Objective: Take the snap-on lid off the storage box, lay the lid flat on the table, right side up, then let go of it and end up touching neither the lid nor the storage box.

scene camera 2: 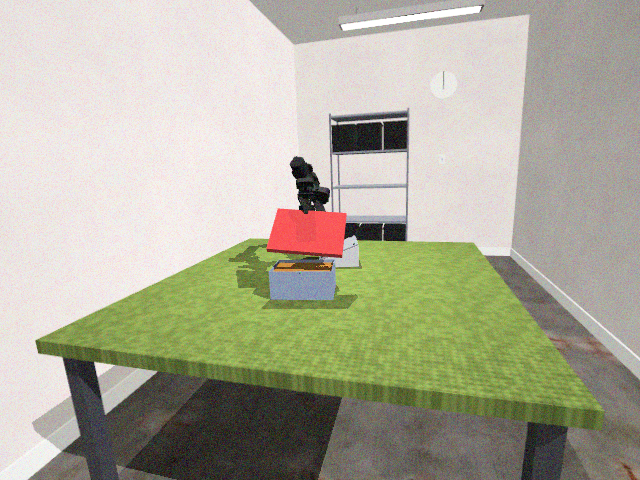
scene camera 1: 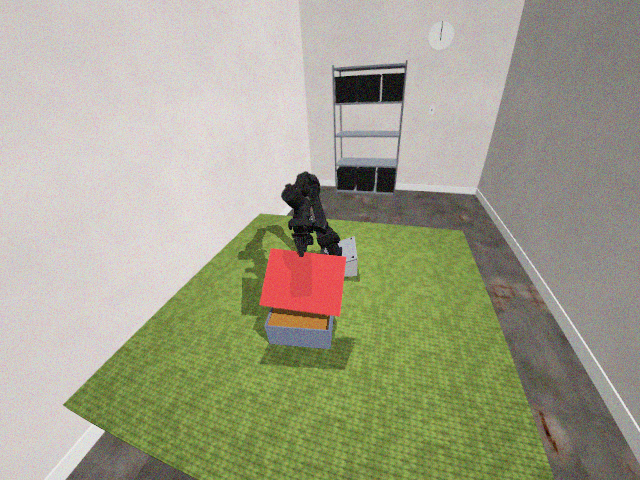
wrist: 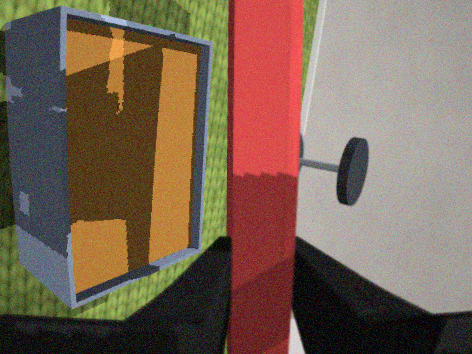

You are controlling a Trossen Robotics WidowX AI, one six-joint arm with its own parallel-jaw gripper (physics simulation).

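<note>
The red lid (scene camera 1: 305, 281) (scene camera 2: 308, 232) (wrist: 265, 125) is held in the air, tilted, with its rear edge higher than its front edge. My gripper (scene camera 1: 301, 253) (scene camera 2: 305, 210) (wrist: 257, 248) is shut on the lid's rear edge, with one finger on each side of it in the wrist view. The blue-grey storage box (scene camera 1: 299, 337) (scene camera 2: 302, 284) (wrist: 37, 150) stands upright and open on the table, its orange inside showing. The lid is above and behind the box, apart from it. The lid hides part of the box in scene camera 1.
The green table top (scene camera 1: 413, 335) (scene camera 2: 413, 310) lies around the box. A light grey panelled unit (scene camera 1: 350, 258) (scene camera 2: 351, 253) (wrist: 400, 100), with a dark round knob (wrist: 353, 171) in front of it in the wrist view, stands behind and right of the lid, close to the arm's base.
</note>
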